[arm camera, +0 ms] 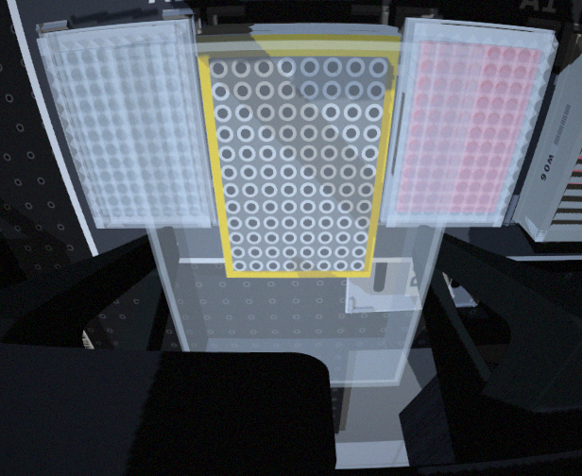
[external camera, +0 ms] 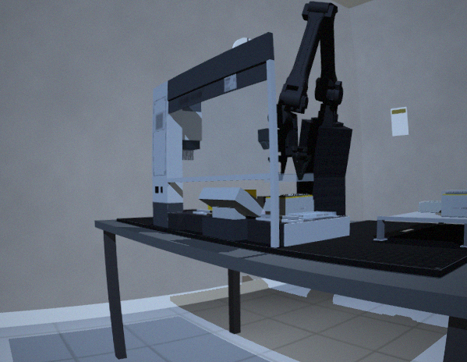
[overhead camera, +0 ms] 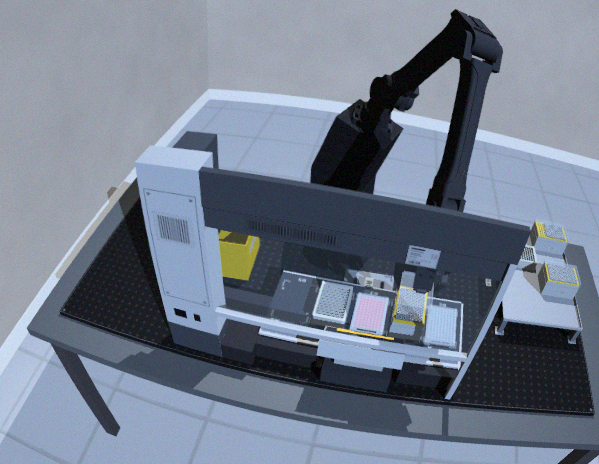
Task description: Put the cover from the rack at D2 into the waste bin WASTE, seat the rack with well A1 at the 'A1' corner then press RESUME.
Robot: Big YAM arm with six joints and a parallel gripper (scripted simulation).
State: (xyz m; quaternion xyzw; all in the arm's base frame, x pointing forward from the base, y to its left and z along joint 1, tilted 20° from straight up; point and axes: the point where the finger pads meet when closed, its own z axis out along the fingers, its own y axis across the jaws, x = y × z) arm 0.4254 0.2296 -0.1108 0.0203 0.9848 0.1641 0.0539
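Now: hand 10 mm short of the tip rack and 70 mm above it. The rest, counted from my hand: clear cover: right at my hand; then pink plate: 100 mm to the right, 110 mm below; then clear plate: 10 mm ahead, 100 mm to the left, 110 mm below.
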